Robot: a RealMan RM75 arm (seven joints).
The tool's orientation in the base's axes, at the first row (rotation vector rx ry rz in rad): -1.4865 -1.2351 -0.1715
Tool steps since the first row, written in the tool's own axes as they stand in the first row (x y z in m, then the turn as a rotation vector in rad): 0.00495 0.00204 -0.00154 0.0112 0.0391 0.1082; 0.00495 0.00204 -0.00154 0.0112 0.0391 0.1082; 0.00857 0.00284 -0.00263 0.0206 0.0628 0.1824; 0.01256 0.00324 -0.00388 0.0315 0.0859 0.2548; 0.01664 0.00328 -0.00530 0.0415 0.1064 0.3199
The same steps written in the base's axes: 0.00446 0.00205 0.00263 -0.0202 0.0995 -0.0552; 0.00446 0.00205 0.00263 -0.0202 0.0995 -0.0552; 0.00719 0.00344 0.00499 -0.0356 0.1682 -0.0899; 0.00986 0.00485 0.00791 -0.0499 0.2362 -0.1225; 0.01239 0.00611 0.01118 -0.0628 0.2974 -0.1515
